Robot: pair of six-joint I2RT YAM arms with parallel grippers.
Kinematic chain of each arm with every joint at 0, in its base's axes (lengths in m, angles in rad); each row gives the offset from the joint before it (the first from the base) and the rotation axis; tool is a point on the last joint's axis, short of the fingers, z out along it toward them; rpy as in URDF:
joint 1: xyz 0 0 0.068 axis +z
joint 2: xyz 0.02 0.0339 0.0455 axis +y
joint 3: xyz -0.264 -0.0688 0 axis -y
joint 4: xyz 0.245 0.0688 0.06 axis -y
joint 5: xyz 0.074 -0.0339 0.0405 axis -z
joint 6: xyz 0.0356 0 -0.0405 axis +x
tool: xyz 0 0 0 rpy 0 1.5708 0
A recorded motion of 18 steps. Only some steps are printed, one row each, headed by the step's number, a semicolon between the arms.
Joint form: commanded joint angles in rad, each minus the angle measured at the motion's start. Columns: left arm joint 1, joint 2, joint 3, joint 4, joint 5, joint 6; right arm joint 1, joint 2, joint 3, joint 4, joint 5, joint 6.
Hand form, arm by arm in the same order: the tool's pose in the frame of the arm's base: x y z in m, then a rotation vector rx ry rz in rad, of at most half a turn. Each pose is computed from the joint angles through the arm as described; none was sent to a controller.
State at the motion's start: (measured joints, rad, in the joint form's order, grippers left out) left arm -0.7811 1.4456 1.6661 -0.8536 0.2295 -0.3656; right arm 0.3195 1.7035 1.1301 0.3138 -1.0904 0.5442
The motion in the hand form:
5: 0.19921 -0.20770 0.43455 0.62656 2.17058 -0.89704; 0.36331 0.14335 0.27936 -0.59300 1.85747 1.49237
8: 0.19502 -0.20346 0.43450 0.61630 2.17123 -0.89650; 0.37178 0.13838 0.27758 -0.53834 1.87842 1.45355
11: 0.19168 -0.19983 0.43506 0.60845 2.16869 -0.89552; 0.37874 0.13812 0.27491 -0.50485 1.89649 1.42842
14: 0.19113 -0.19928 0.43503 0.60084 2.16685 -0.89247; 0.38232 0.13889 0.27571 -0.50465 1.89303 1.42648
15: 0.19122 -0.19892 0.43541 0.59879 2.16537 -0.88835; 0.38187 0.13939 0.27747 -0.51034 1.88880 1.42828
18: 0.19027 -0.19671 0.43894 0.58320 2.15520 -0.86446; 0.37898 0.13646 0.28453 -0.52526 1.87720 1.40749
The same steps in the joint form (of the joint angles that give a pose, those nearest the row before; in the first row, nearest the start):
5: 0.0048 -0.0515 -0.0201 0.0380 0.0152 0.0161; -0.0223 0.0142 0.0506 -0.0126 0.0513 -0.0180
8: 0.0045 -0.0735 -0.0384 0.0368 0.0101 0.0093; -0.0389 0.0343 0.0733 -0.0299 0.0886 -0.0180
11: 0.0049 -0.0912 -0.0510 0.0360 0.0057 0.0054; -0.0429 0.0575 0.0964 -0.0446 0.1176 -0.0195
14: 0.0041 -0.0953 -0.0554 0.0396 -0.0009 0.0017; -0.0434 0.0698 0.1132 -0.0450 0.1188 -0.0188
15: 0.0048 -0.0956 -0.0543 0.0391 -0.0043 0.0028; -0.0420 0.0673 0.1159 -0.0466 0.1163 -0.0195
18: 0.0049 -0.1000 -0.0445 0.0334 -0.0299 0.0051; -0.0470 0.0462 0.1199 -0.0724 0.1182 -0.0444

